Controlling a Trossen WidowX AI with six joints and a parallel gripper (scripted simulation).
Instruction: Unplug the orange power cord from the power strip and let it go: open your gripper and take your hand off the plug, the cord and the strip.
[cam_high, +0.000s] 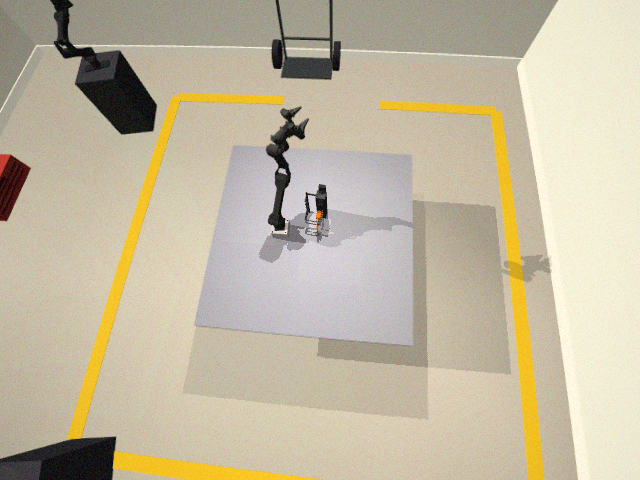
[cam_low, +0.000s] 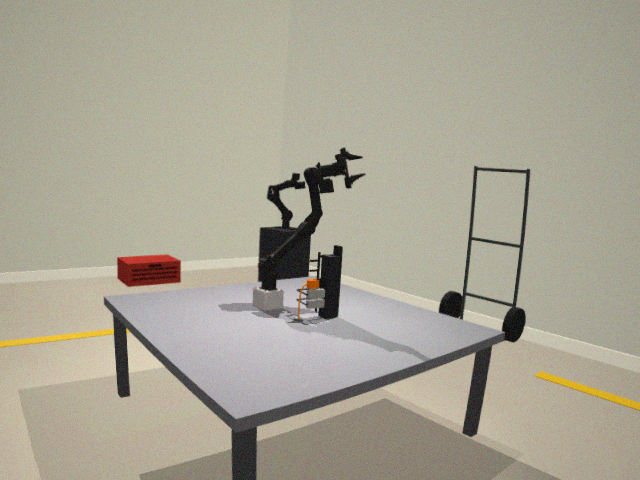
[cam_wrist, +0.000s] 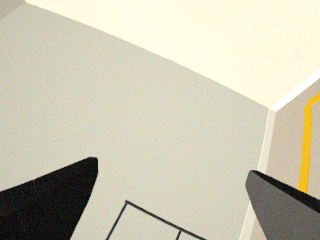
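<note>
Right now my gripper tip is 510 mm above the orange plug, 320 mm to the left of it and 20 mm short of it.
</note>
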